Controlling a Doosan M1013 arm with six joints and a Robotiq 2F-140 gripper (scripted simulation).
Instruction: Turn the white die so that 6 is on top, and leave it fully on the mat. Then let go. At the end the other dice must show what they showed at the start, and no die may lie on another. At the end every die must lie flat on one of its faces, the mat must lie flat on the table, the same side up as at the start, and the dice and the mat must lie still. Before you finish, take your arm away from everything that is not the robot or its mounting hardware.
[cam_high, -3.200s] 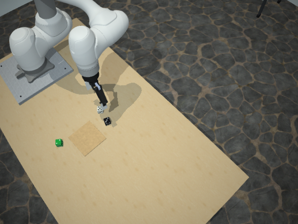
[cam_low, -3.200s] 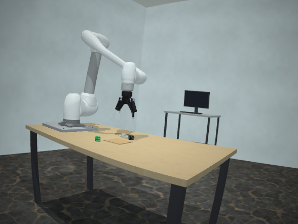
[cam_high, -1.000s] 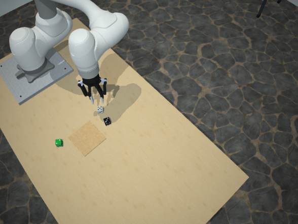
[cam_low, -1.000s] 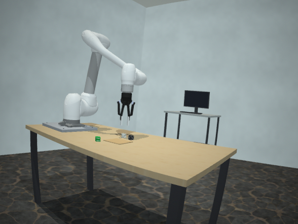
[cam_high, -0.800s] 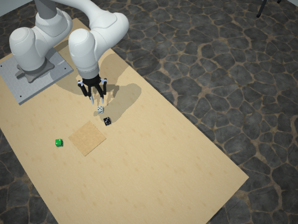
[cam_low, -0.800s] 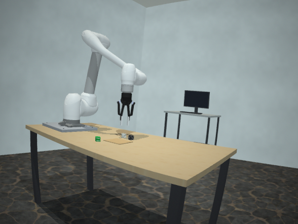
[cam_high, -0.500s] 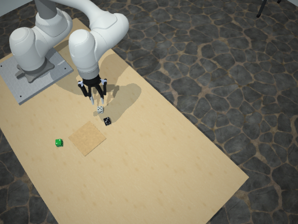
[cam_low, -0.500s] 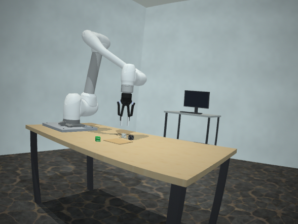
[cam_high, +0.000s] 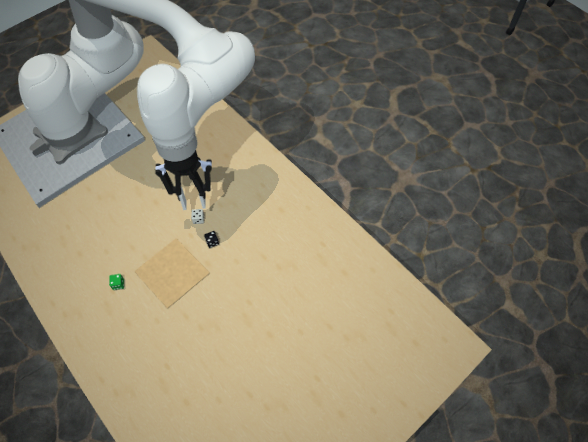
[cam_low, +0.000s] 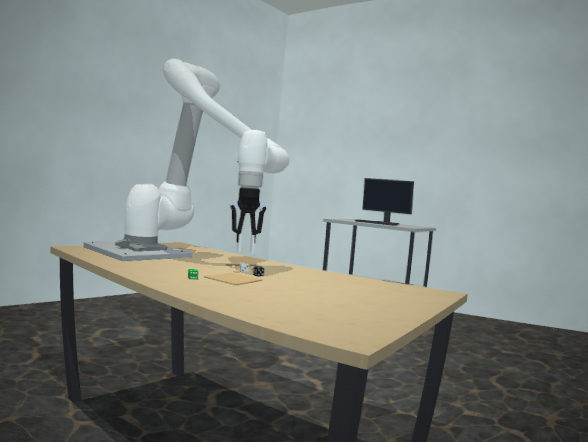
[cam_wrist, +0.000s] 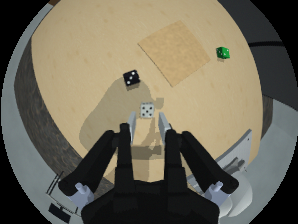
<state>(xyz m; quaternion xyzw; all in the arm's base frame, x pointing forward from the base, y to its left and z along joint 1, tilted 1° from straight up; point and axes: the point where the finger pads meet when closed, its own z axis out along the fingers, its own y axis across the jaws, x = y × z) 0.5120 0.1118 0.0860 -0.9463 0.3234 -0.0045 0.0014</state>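
My hand is 90 mm above the white die. Also, from my hand: green die: 10 mm ahead, 270 mm to the right, 90 mm below; then tan mat: 80 mm ahead, 150 mm to the right, 100 mm below; then black die: 80 mm ahead, 20 mm to the right, 90 mm below.
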